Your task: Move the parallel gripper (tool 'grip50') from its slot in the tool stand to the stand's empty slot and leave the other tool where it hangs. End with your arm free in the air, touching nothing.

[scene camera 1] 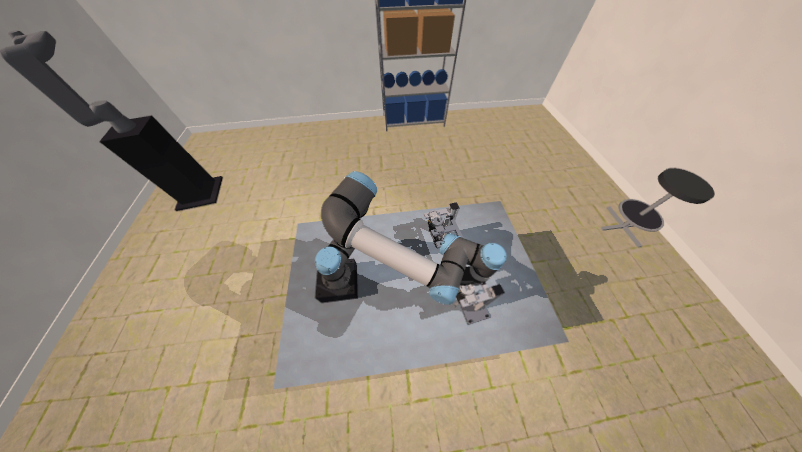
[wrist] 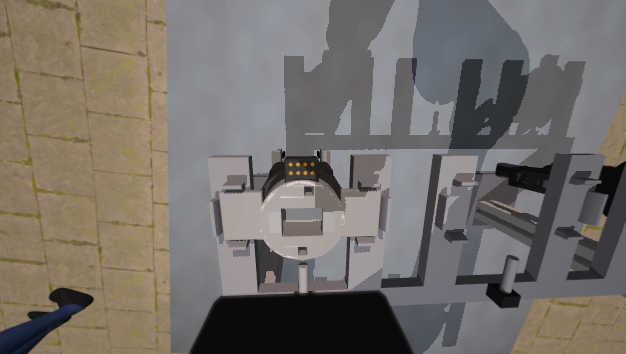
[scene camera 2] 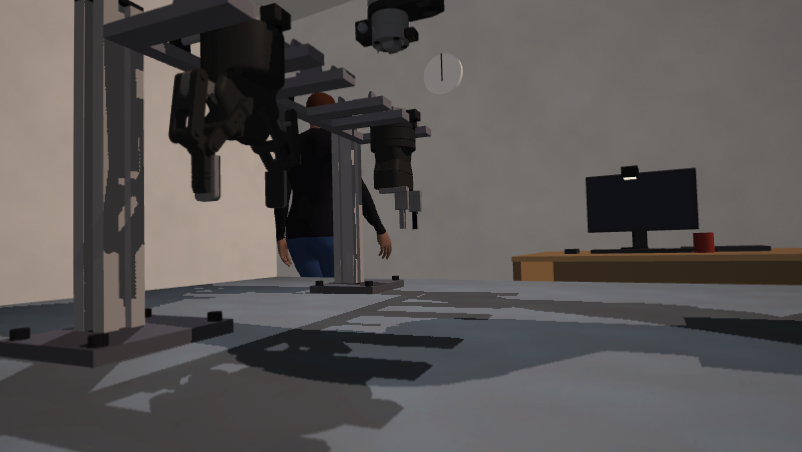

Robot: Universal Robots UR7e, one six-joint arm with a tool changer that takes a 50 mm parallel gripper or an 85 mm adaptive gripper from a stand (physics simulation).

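Where they show: end effector, tool point: (scene camera 2: 390,44); arm's base, origin of the base link: (scene camera 1: 337,276).
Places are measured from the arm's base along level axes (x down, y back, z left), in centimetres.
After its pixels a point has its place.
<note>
My arm carries no gripper. Its bare coupling (scene camera 2: 390,30) is in the air above the parallel gripper, with a clear gap. The parallel gripper (scene camera 2: 393,160) (wrist: 300,197) hangs in the end slot of the tool stand (scene camera 2: 347,207) @(x -5.3, y -67.5, z -31.4 cm) (wrist: 239,272) @(x -18.6, y -62.3, z -33.8 cm). Its round top plate rests between two fork arms in the wrist view, and its two fingers point down, a small gap apart. The empty middle slot lies between the fork arms (wrist: 450,260) @(x -18.6, y -61.9, z -15.2 cm) to the right. The adaptive gripper (scene camera 2: 241,61) hangs in the other end slot. In scene camera 1 my wrist partly covers the stand.
A black block (wrist: 302,327) covers the lower edge of the wrist view. A locating pin (wrist: 510,275) @(x -19.8, y -62.7, z -10.6 cm) stands at the empty slot. A person (scene camera 2: 314,190) stands behind the stand. A stool (scene camera 1: 685,185) and a shelf rack (scene camera 1: 383,72) are away from the arm.
</note>
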